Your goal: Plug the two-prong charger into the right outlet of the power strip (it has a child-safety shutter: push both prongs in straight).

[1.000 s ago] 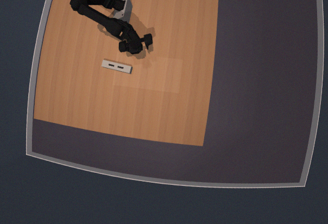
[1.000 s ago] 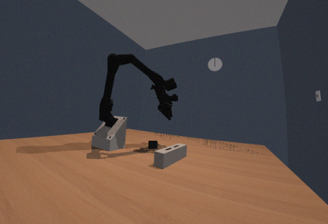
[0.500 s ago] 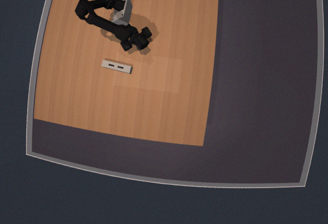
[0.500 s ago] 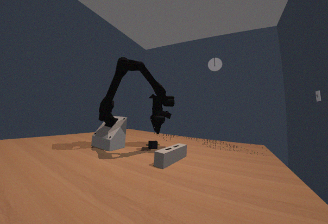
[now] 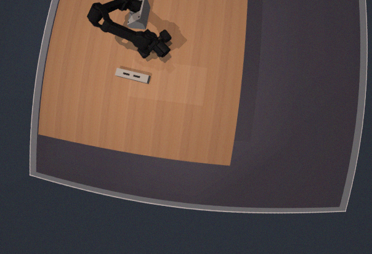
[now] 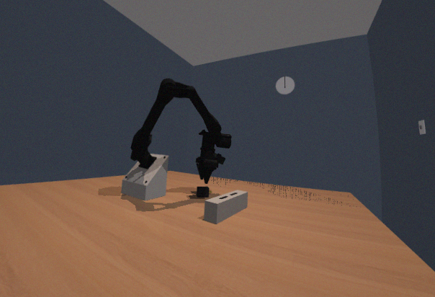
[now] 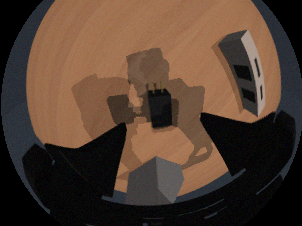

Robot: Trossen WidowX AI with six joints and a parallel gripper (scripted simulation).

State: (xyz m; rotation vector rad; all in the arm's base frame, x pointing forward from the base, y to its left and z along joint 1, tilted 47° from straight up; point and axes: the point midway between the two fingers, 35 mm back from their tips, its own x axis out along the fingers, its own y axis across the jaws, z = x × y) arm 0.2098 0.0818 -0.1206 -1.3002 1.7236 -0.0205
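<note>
Now: gripper tip 4 cm above the black two-prong charger, 1 cm to the right of it and 1 cm short of it.
</note>
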